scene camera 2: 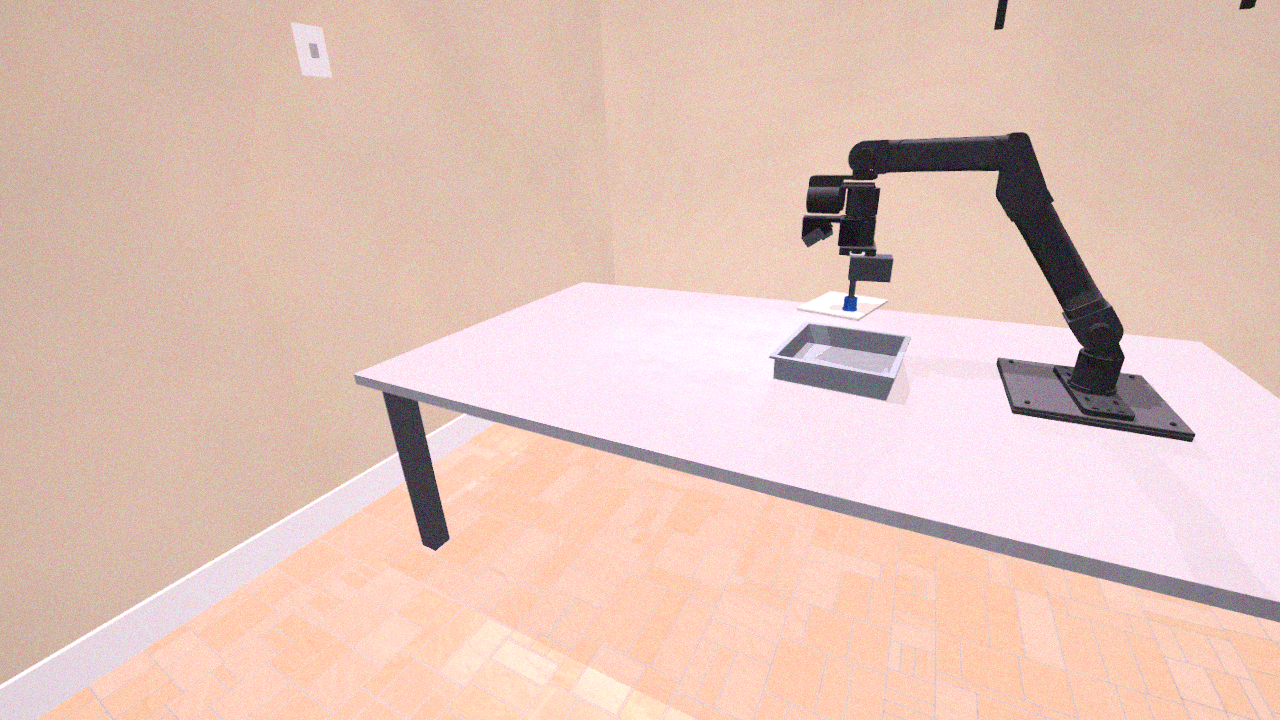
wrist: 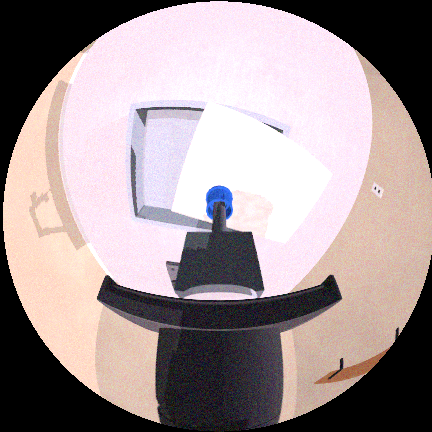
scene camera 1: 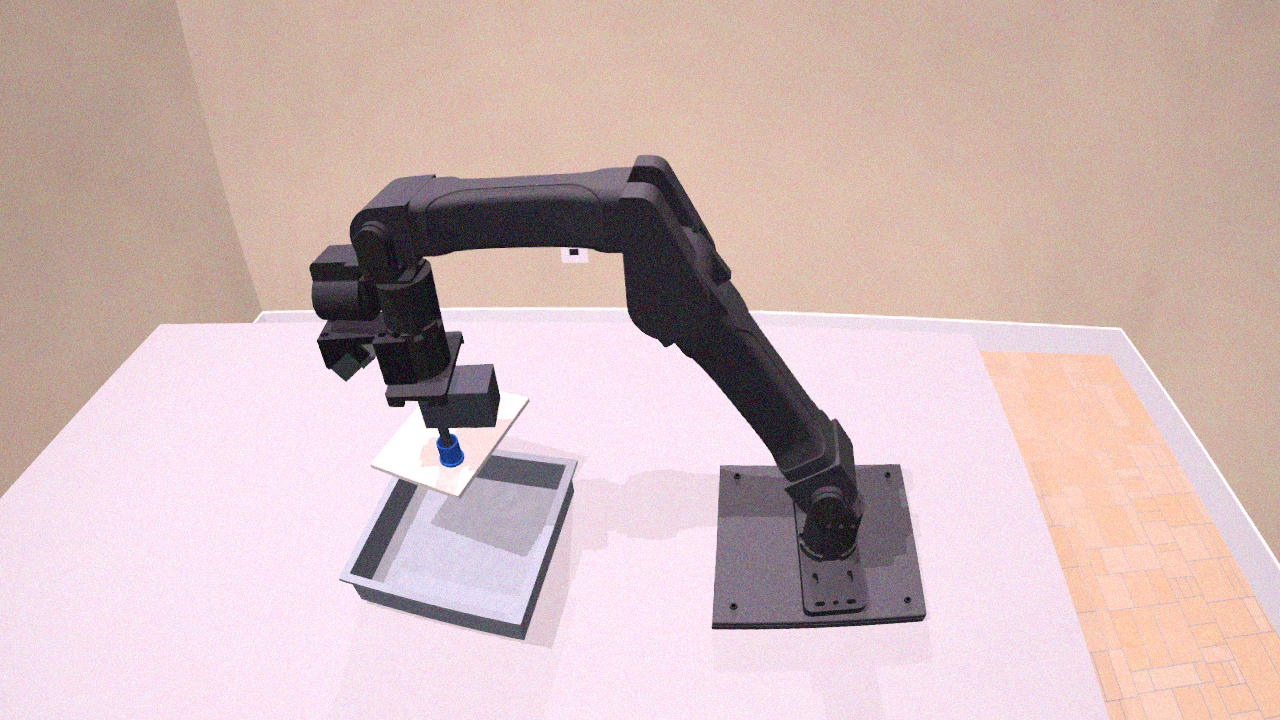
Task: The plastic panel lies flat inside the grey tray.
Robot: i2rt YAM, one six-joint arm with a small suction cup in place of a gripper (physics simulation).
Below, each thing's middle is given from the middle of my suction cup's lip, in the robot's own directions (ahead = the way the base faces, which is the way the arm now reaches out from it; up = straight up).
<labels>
I see my suction cup 4 cm to the right of the grey tray (scene camera 1: 480,562) and 10 cm above it. Also, from my suction cup: white plastic panel (scene camera 1: 411,454) (2 cm ahead, 5 cm to the right, 1 cm below).
</labels>
